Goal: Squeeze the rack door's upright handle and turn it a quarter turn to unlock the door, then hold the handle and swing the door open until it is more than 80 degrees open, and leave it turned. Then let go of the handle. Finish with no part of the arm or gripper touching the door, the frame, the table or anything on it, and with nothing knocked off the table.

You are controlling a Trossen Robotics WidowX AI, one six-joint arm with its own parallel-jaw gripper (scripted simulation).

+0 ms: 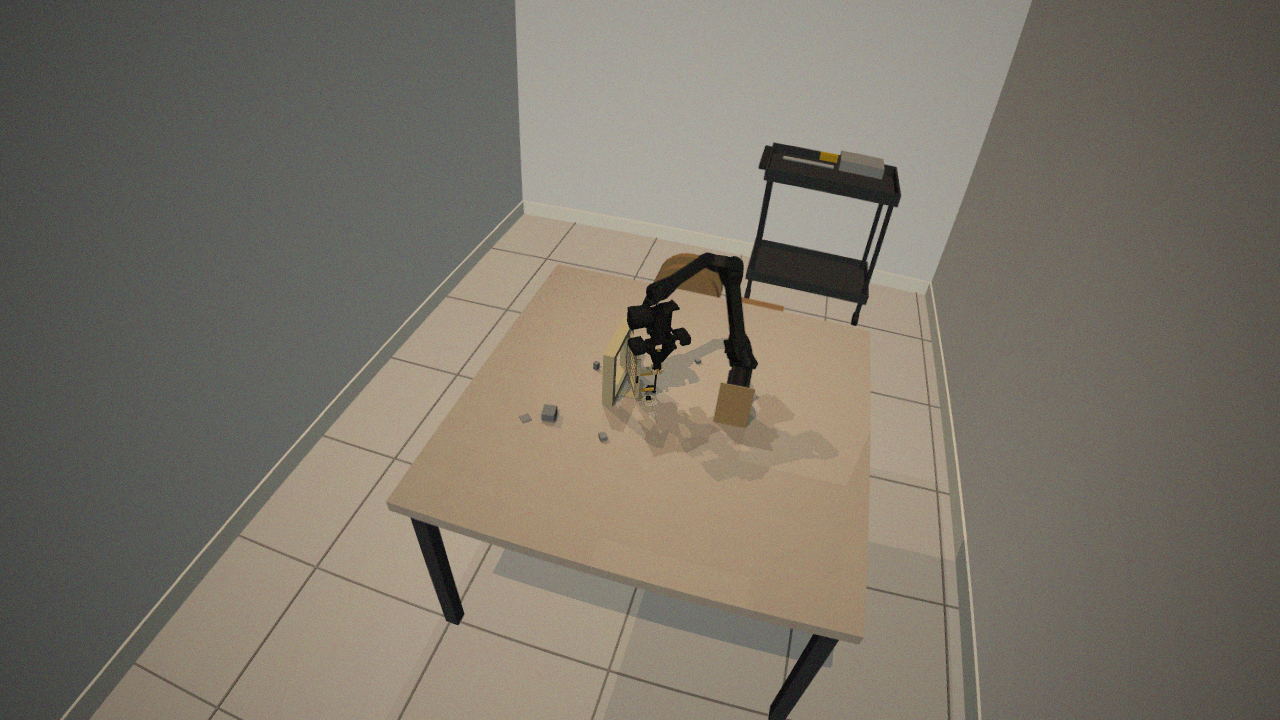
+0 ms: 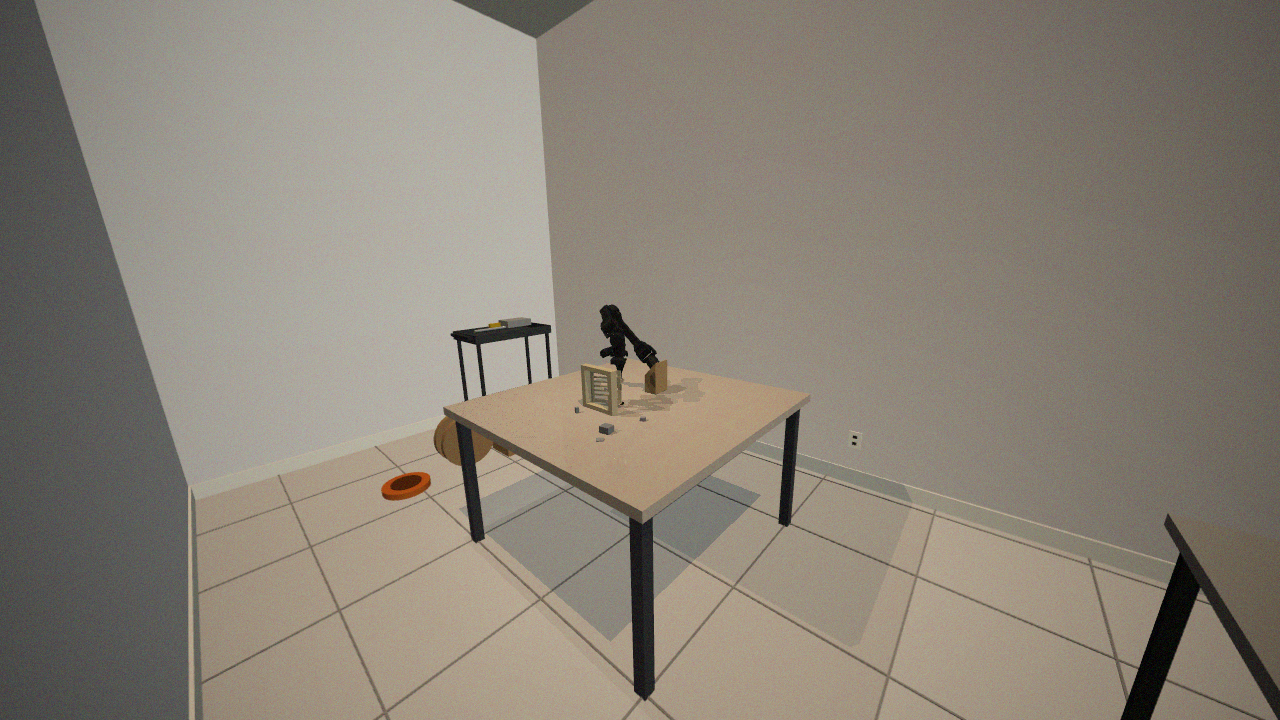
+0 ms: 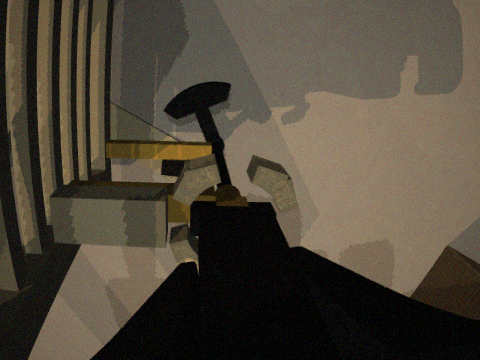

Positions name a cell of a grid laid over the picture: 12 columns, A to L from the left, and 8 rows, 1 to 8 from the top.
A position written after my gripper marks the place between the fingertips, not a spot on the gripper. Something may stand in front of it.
Note:
I see my gripper (image 1: G5) and a tan rack frame (image 1: F5).
My gripper is seen too in image 3 (image 3: G7). The tan rack frame shows as well in image 2 (image 2: F5) and in image 3 (image 3: D3).

